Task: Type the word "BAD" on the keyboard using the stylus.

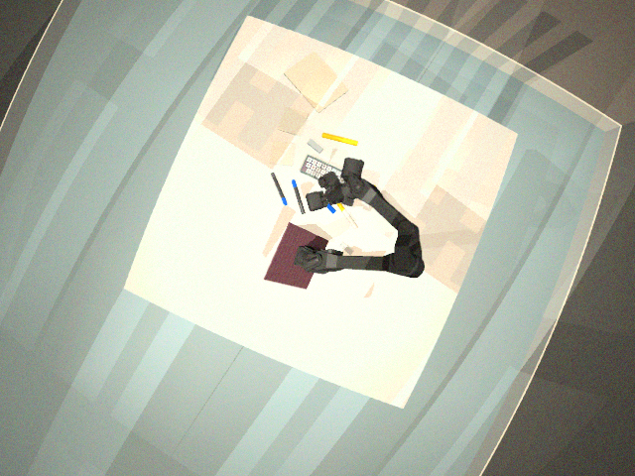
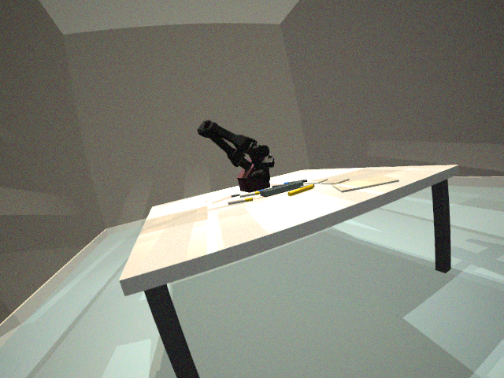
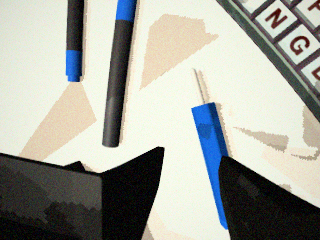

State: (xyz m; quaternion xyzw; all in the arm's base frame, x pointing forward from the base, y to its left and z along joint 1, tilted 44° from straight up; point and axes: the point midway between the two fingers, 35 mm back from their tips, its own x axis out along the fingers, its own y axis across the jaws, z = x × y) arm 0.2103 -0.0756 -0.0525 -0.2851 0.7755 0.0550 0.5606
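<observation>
Now: the stylus 10 mm ahead of my gripper tip, 10 mm to the left of it and 40 mm below it. Round my gripper tip: yellow bar 260 mm ahead, 10 mm to the left, 40 mm below; grey block 200 mm ahead, 90 mm to the left, 40 mm below.
</observation>
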